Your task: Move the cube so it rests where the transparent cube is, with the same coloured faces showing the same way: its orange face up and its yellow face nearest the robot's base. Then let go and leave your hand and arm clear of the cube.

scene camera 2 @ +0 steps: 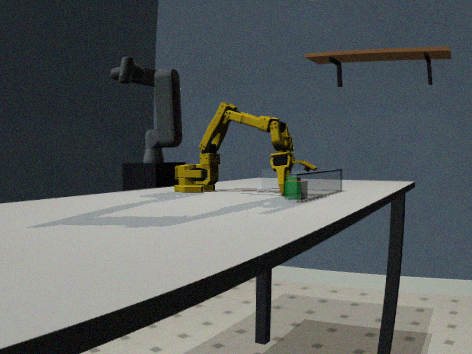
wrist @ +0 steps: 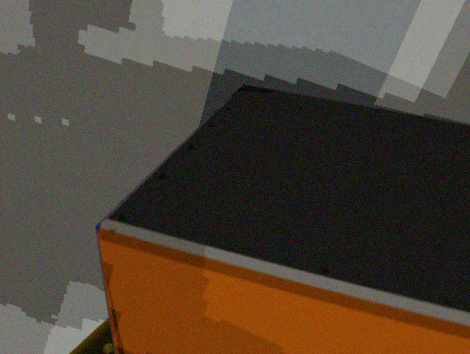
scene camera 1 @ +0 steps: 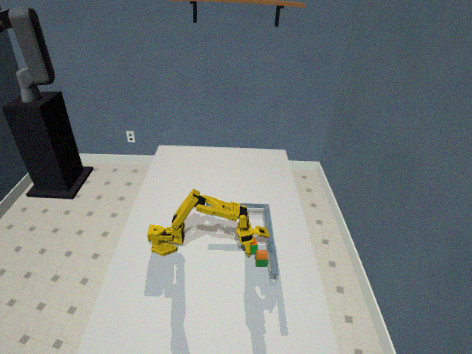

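Seen in the pictures: hand, tool point: (wrist: 207, 279) (scene camera 1: 245, 245); arm's base, link origin: (scene camera 2: 200, 191) (scene camera 1: 171, 243).
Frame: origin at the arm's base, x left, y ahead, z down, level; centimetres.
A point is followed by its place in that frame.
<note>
The cube (scene camera 1: 254, 247) @[x -3.4, y 28.8, z -3.7 cm] (scene camera 2: 291, 188) (wrist: 300, 190) is between my jaws, with an orange face up and a green face toward scene camera 1. In the wrist view a black face and an orange face fill much of the picture, close up. Its yellow face is hidden. The transparent cube (scene camera 1: 261, 259) (scene camera 2: 303, 191), orange on top and green in front, stands right beside it, a little farther from the base. My gripper (scene camera 1: 256, 243) (scene camera 2: 299, 181) points down and is shut on the cube, its jaws held apart by it. A sliver of yellow jaw shows at the lower left of the wrist view.
A see-through wall (scene camera 1: 272, 242) @[x -3.0, y 34.6, z -6.0 cm] (scene camera 2: 327, 181) @[x 3.6, y 35.3, z -3.4 cm] runs just beyond both cubes and turns a corner toward the back. The white table (scene camera 1: 215, 310) @[x -24.5, y 16.8, z 0.0 cm] (scene camera 2: 165, 255) @[x -64.6, y 42.4, z 0.0 cm] carries my arm and its base (scene camera 1: 165, 240) @[x -1.2, y -1.4, z -3.1 cm] (scene camera 2: 195, 180) @[x -0.6, y -1.3, z -3.0 cm]. A grey robot arm (scene camera 1: 35, 47) (scene camera 2: 167, 107) stands off the table.
</note>
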